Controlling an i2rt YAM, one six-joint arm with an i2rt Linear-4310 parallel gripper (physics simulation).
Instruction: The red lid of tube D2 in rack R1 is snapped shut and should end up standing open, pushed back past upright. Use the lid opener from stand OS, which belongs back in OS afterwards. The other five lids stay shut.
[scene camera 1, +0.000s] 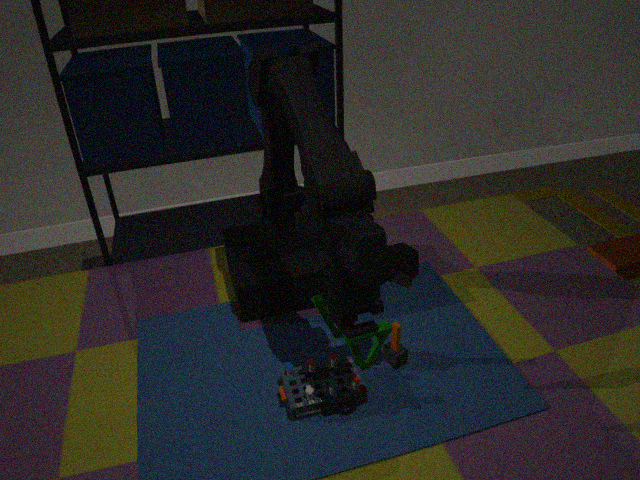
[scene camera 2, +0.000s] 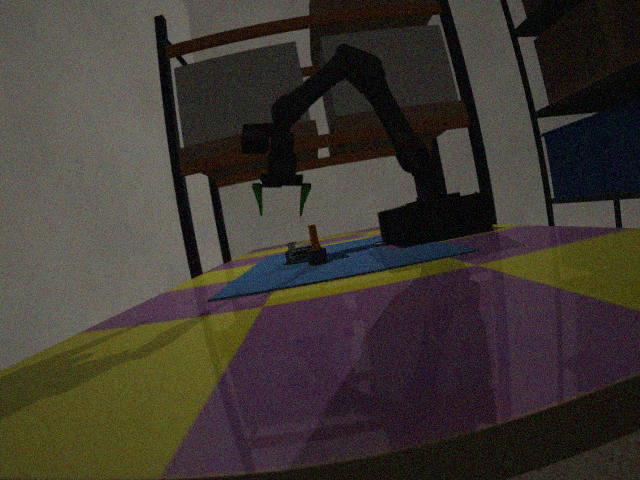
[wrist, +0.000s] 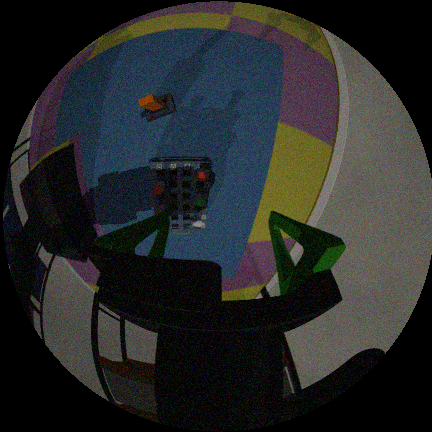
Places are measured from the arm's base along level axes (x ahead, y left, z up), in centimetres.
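Where they show: gripper, fingertip midpoint: (scene camera 1: 351, 352) (scene camera 2: 281, 216) (wrist: 218, 215); arm's base, link origin: (scene camera 1: 282, 243) (scene camera 2: 430, 202) (wrist: 38, 220).
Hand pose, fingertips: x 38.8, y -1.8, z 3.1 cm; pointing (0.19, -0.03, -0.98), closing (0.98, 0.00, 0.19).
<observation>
Each offset is from my fingertips to the top centre of the thing. "pt": to the spot under its first point. Level surfaces: height alone.
My gripper (scene camera 1: 352, 351) (scene camera 2: 281, 214) (wrist: 218, 215) is open and empty, with its green fingers wide apart, high above the mat and near the rack in the wrist view. Rack R1 @[dx -4.3, dy -3.7, dz -7.1 cm] (scene camera 1: 305, 411) (scene camera 2: 295, 256) (wrist: 165, 160) is dark grey and holds small tubes. Red lids @[pt dx -6.8, dy -0.3, dz -7.1 cm] (scene camera 1: 333, 357) (wrist: 201, 175), a green lid @[dx -1.3, dy -2.7, dz -7.1 cm] (wrist: 200, 202) and a white lid @[dx -1.8, dy -6.6, dz -7.1 cm] (scene camera 1: 309, 389) (wrist: 199, 224) show on it. Labels are unreadable, so I cannot tell which is D2 or how its lid stands. The orange lid opener @[dx -5.9, dy +11.3, dz -3.4 cm] (scene camera 1: 395, 336) (scene camera 2: 313, 237) (wrist: 151, 102) stands upright in dark stand OS @[dx -5.9, dy +11.3, dz -8.7 cm] (scene camera 1: 396, 357) (scene camera 2: 317, 257) (wrist: 161, 113).
Rack and stand rest apart on a blue mat @[dz -11.9 cm] (scene camera 1: 206, 413) (scene camera 2: 258, 281) (wrist: 240, 165), over a yellow and purple checkered surface. The arm's dark base (scene camera 1: 268, 273) (scene camera 2: 434, 222) (wrist: 60, 200) is at the mat's edge. Shelving units (scene camera 1: 69, 131) (scene camera 2: 175, 180) stand behind.
</observation>
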